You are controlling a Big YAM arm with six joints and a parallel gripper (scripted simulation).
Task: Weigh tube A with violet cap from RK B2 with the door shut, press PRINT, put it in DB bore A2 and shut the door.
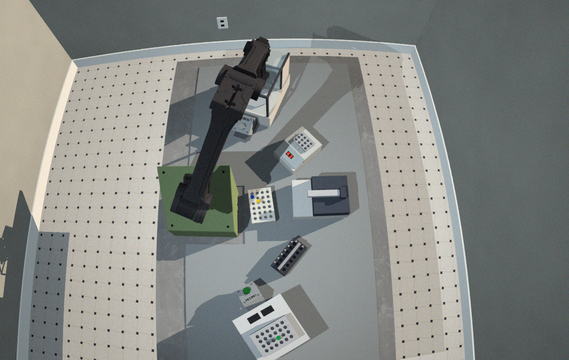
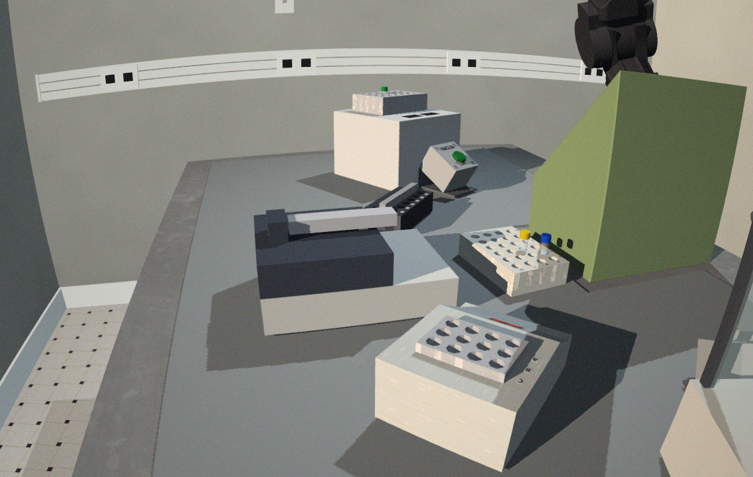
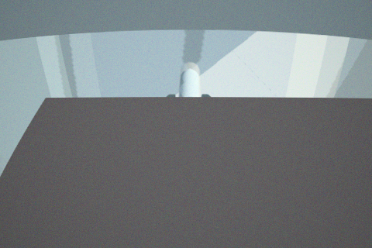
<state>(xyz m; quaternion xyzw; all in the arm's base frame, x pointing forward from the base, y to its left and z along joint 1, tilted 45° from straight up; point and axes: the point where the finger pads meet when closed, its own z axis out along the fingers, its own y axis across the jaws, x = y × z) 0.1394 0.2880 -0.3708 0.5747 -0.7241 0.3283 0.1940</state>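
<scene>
Now: the octagonal balance pan 5 cm below my hand. Round my hand: tube rack RK 7 cm ahead, 44 cm to the right, 11 cm below; dry block DB 19 cm ahead, 21 cm to the right, 10 cm below; spectrophotometer SP 28 cm ahead, 40 cm to the right, 6 cm below.
</scene>
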